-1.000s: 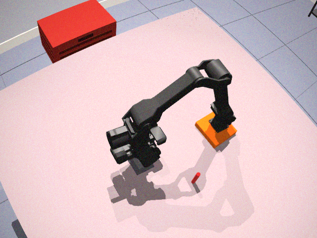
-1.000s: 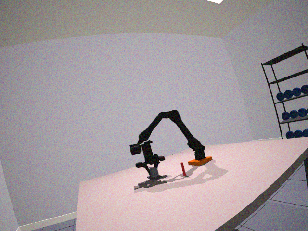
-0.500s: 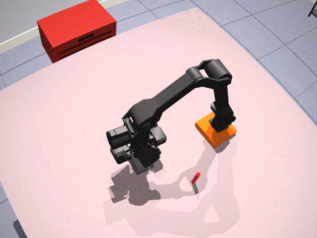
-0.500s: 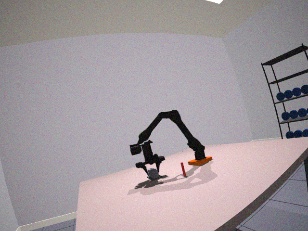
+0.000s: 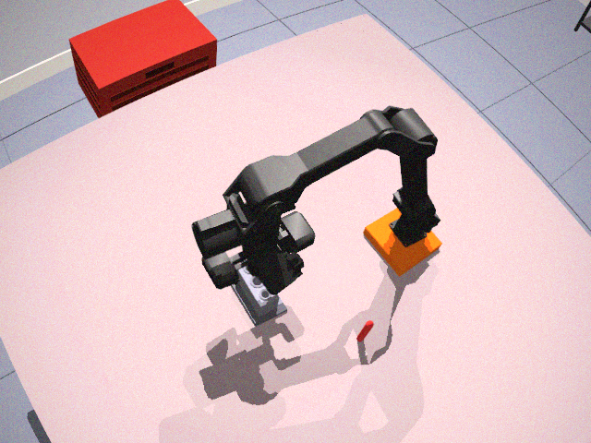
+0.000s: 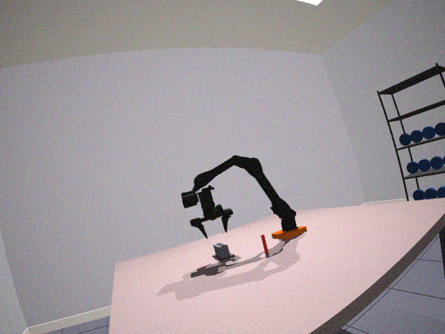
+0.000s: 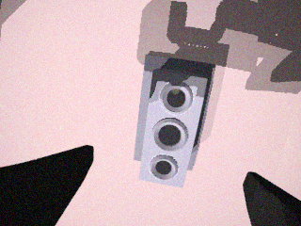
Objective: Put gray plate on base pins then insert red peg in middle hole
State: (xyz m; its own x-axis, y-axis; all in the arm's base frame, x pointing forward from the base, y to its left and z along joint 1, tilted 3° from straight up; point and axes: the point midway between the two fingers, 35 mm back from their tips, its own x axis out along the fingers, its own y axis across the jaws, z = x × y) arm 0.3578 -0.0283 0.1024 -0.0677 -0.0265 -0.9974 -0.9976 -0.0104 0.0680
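Now: the gray plate 6 cm below my gripper tip. The rest, counted from my gripper tip: red peg: 13 cm behind, 18 cm to the left, 6 cm below.
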